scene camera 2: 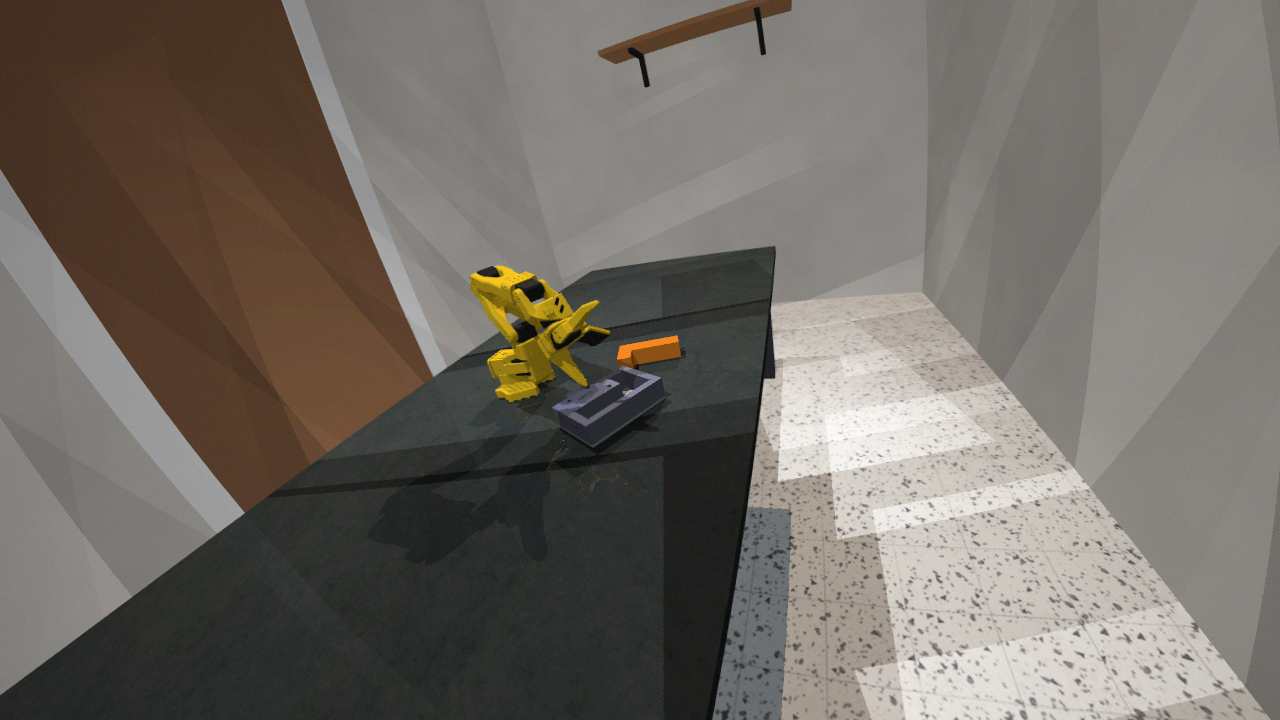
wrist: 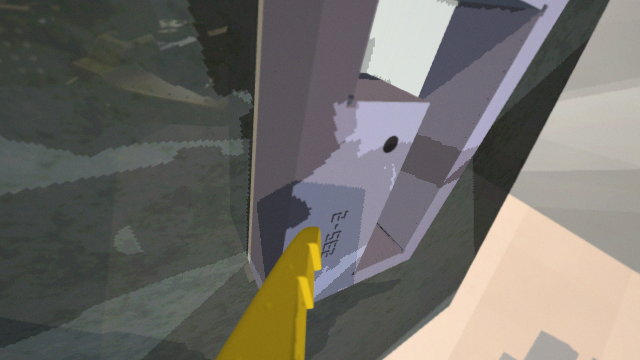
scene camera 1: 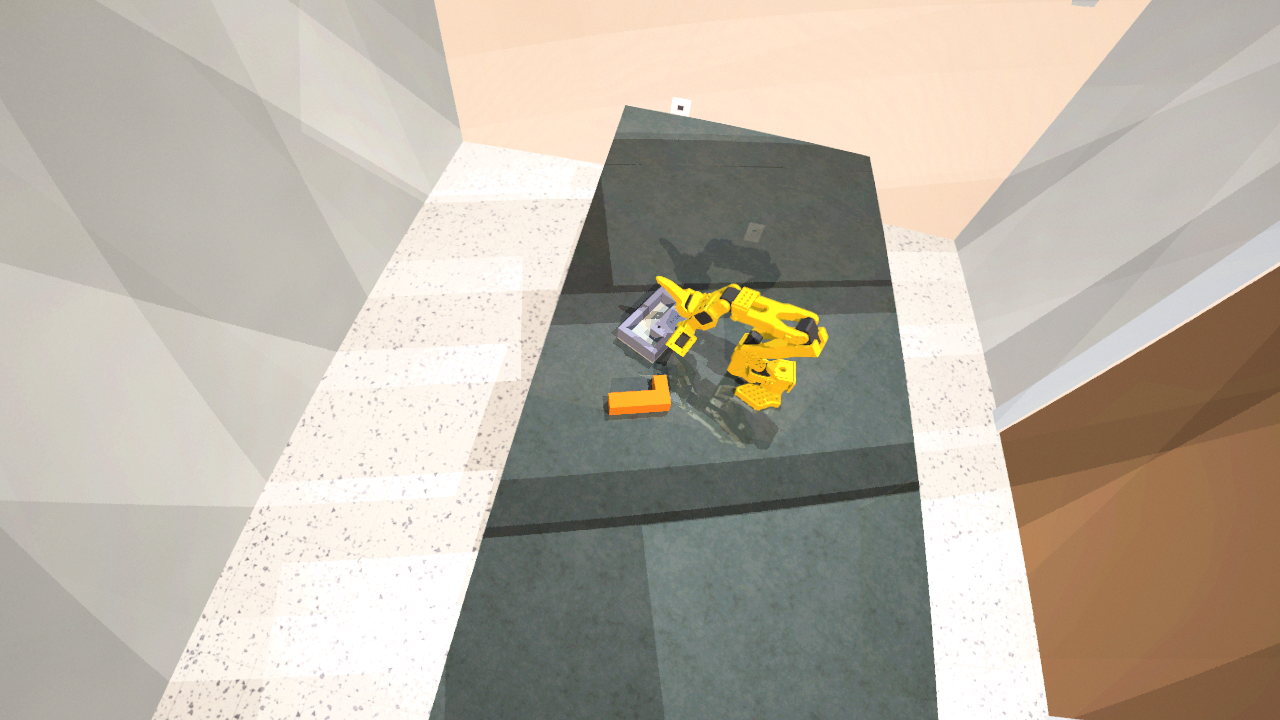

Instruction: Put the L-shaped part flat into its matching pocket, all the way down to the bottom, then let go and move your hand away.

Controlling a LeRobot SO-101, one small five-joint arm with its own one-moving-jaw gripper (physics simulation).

Labels:
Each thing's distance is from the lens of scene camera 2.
orange L-shaped part (scene camera 2: 629, 355): 0.69 m
grey block with pocket (scene camera 2: 593, 414): 0.58 m
The marked spots on the grey block with pocket and the orange L-shaped part are 0.16 m apart.

